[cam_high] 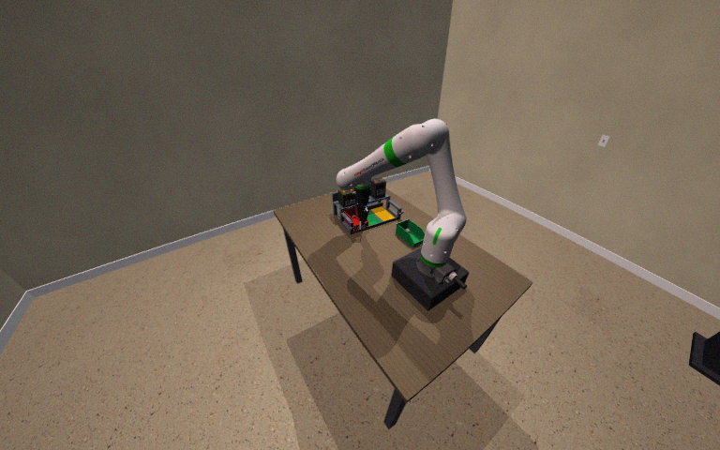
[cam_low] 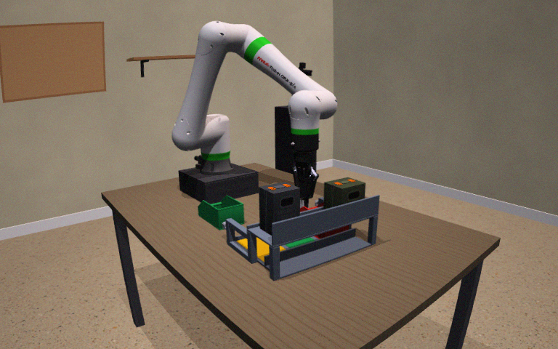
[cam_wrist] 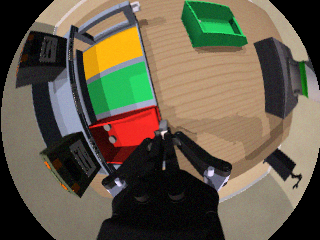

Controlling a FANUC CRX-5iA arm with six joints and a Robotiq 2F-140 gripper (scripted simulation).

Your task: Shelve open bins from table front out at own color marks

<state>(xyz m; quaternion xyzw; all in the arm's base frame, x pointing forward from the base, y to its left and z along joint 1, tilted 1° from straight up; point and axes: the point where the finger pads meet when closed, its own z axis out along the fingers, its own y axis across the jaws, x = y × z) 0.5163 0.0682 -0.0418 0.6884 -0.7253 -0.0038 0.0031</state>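
My gripper is now 90 mm short of the red bin and 10 mm above it. From my hand the other things lie so: green bin (220 mm to the right, 210 mm behind, 20 mm below); olive box (200 mm ahead, 90 mm above, 10 mm to the right); black box (240 mm to the right, 180 mm ahead, 100 mm above).
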